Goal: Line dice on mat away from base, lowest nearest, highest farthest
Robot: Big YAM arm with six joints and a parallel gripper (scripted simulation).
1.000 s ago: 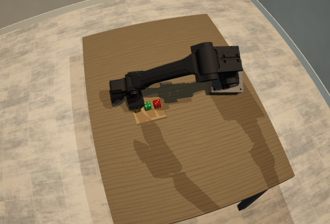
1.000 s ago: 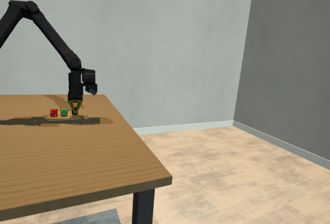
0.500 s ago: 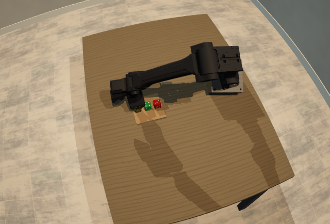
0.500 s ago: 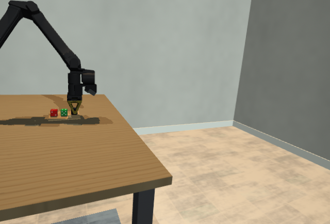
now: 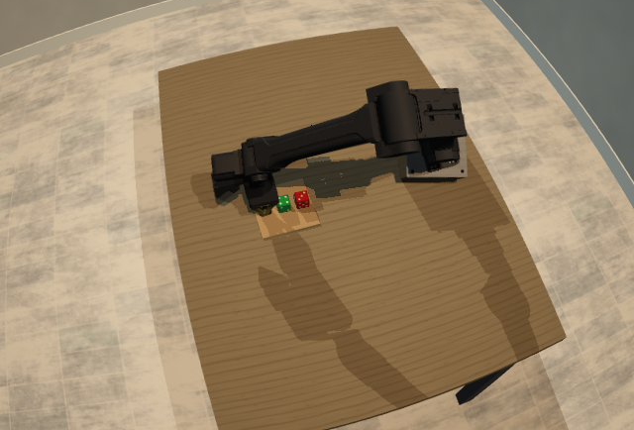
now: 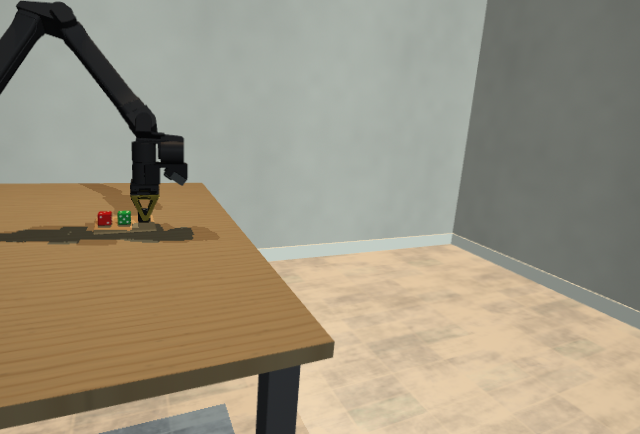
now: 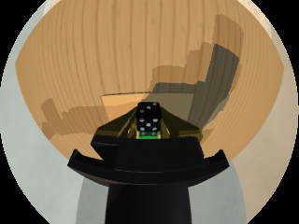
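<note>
Right now the black die is right at my hand. Also, from my hand: tan mat 50 mm behind, 20 mm below; then green die 50 mm behind; then red die 90 mm behind.
</note>
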